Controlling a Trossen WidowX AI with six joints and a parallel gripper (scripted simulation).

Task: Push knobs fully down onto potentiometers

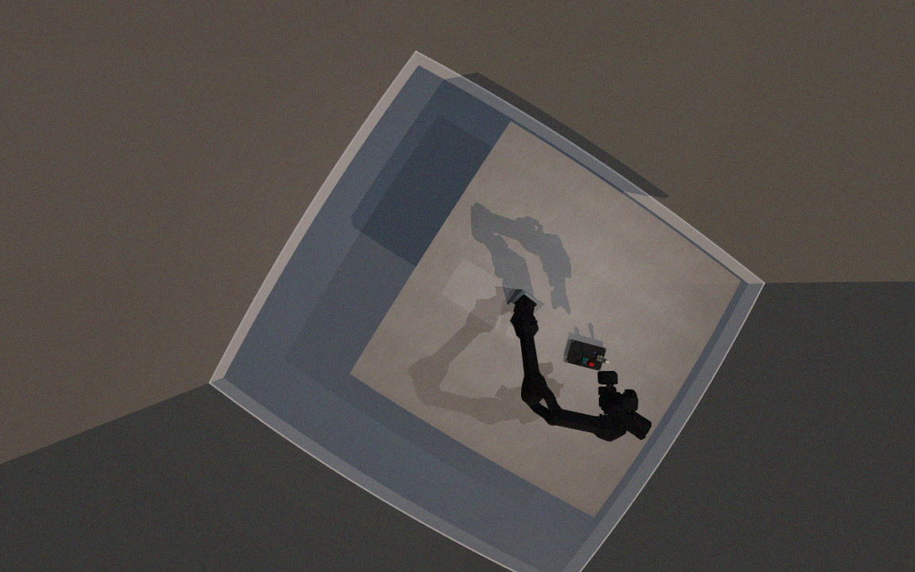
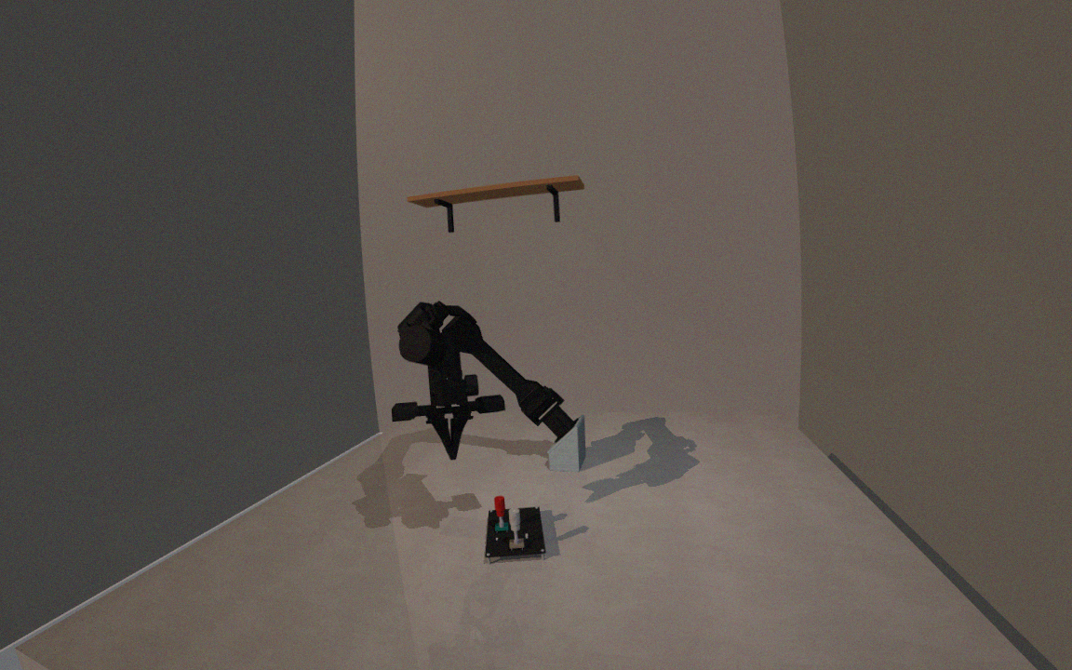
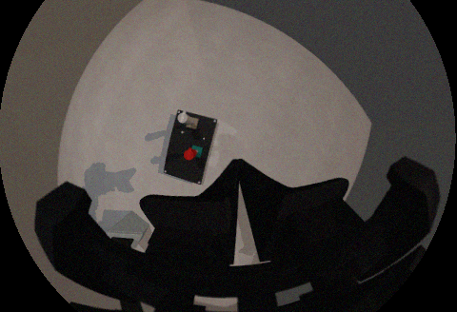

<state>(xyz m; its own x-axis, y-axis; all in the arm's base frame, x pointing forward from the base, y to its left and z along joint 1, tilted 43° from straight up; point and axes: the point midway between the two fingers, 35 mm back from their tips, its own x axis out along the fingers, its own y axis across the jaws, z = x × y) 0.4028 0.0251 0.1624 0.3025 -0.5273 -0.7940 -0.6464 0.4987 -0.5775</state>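
The red knob lies 5 cm behind my gripper tip, 6 cm to the left of it and 10 cm below it. The rest, counted from my gripper tip: pale grey knob 10 cm to the left, 10 cm below.
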